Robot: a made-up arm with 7 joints. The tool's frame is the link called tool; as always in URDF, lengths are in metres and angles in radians. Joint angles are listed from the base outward.
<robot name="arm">
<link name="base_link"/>
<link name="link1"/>
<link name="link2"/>
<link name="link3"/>
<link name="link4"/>
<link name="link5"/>
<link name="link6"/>
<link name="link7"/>
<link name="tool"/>
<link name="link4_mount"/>
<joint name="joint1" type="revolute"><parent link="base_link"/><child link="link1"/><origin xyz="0 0 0" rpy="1.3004 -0.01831 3.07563"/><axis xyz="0 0 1"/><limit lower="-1.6" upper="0.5"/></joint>
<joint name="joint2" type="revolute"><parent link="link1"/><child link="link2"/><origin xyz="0.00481 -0.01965 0.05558" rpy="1.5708 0 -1.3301"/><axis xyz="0 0 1"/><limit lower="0" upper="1.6"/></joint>
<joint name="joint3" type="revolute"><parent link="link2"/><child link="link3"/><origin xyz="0.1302 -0.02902 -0.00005" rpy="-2.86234 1.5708 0"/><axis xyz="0 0 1"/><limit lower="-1.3" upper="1.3"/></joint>
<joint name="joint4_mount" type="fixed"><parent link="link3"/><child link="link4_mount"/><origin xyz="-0.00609 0 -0.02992"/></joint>
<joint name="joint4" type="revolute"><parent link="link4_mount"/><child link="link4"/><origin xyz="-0.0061 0 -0.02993" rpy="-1.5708 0 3.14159"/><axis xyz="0 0 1"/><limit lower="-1.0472" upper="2.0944"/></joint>
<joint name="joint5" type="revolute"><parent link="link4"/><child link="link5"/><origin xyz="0.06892 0.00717 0.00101" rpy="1.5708 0 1.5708"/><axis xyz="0 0 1"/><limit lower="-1.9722" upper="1.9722"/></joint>
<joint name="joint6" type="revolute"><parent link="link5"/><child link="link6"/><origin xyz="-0.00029 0.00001 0.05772" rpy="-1.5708 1.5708 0"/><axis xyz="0 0 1"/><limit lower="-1.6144" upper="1.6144"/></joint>
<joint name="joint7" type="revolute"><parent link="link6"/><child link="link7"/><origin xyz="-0.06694 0.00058 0.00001" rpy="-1.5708 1.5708 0"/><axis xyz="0 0 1"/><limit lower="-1.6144" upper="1.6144"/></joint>
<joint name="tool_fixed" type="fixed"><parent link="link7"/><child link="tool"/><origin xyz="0 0 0" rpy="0 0 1.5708"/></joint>
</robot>
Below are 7 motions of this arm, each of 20 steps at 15 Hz.
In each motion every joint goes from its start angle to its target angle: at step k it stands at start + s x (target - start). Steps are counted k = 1, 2, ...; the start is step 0. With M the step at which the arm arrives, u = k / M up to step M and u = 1 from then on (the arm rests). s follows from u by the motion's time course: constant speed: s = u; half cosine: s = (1 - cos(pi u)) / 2; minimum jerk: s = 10 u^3 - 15 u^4 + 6 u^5.
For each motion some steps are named. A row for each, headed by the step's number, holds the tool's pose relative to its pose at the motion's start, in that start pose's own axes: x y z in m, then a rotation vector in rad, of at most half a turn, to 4 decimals.
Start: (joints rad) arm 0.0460 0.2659 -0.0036 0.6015 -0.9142 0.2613 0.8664
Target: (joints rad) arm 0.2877 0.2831 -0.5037 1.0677 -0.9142 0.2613 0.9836
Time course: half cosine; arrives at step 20
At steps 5, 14, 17, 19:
5: 0.0080 0.0115 -0.0251 0.1034 0.0466 0.0737
14: 0.0247 0.0928 -0.1236 0.5743 0.2045 0.4079
17: 0.0240 0.1174 -0.1417 0.6878 0.2289 0.4858
19: 0.0234 0.1256 -0.1469 0.7243 0.2355 0.5105

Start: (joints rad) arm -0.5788 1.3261 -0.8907 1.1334 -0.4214 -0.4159 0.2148
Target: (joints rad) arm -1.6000 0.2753 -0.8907 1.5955 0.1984 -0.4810 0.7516
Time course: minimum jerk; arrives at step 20
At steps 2, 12, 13, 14, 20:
2: 0.0014 -0.0015 0.0021 -0.0041 -0.0056 0.0044
12: 0.0551 -0.0364 0.2654 -0.2576 -0.5702 0.3582
13: 0.0482 -0.0296 0.3032 -0.2773 -0.6558 0.4063
14: 0.0391 -0.0224 0.3357 -0.2921 -0.7336 0.4499
20: 0.0078 -0.0030 0.4052 -0.3169 -0.9187 0.5541

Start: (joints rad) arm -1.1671 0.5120 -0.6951 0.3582 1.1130 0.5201 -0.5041
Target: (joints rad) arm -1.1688 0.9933 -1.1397 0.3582 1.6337 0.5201 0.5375
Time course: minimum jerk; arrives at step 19
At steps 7, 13, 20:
7: -0.0022 -0.0103 -0.0186 0.2813 0.0665 0.3103
13: -0.0129 -0.0376 -0.0610 0.8982 -0.1032 0.8687
20: -0.0189 -0.0482 -0.0768 1.0869 -0.2589 1.0138

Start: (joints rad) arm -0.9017 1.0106 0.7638 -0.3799 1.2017 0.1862 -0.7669
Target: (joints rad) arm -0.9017 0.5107 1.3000 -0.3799 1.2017 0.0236 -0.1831
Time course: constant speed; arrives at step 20
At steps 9, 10, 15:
9: -0.0171 -0.0341 -0.0311 -0.1742 0.1793 0.1926
10: -0.0197 -0.0385 -0.0342 -0.1886 0.2032 0.2117
15: -0.0354 -0.0620 -0.0479 -0.2442 0.3313 0.2993

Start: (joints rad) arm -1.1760 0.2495 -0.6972 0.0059 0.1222 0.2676 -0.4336
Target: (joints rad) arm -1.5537 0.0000 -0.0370 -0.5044 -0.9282 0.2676 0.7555
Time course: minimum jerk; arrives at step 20
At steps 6, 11, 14, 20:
6: -0.0037 0.0253 0.0316 -0.1254 -0.2064 0.2562
11: -0.0390 0.0736 0.1104 -0.5770 -0.7009 0.7579
14: -0.0712 0.0875 0.1469 -0.8992 -0.9222 0.8985
20: -0.0954 0.0913 0.1664 -1.1275 -1.0337 0.9261

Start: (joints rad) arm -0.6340 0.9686 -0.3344 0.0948 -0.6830 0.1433 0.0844
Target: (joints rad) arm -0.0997 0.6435 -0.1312 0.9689 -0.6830 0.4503 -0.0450
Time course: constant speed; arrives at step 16
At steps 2, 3, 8, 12, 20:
2: -0.0074 0.0052 -0.0370 -0.0505 0.1712 0.0480
3: -0.0134 0.0071 -0.0557 -0.0766 0.2581 0.0710
8: -0.0664 0.0075 -0.1452 -0.2161 0.7035 0.1790
12: -0.1341 -0.0037 -0.2034 -0.3397 1.0695 0.2610
20: -0.2187 -0.0252 -0.2404 -0.4750 1.4408 0.3445

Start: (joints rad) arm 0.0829 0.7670 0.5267 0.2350 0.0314 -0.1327 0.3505
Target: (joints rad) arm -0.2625 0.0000 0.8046 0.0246 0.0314 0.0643 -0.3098
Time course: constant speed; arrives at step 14
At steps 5, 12, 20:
5: -0.0186 -0.0362 0.0035 -0.2859 0.1186 -0.1222
12: -0.0472 -0.0916 0.0250 -0.7161 0.1992 -0.3329
20: -0.0562 -0.1075 0.0350 -0.8427 0.2043 -0.4000

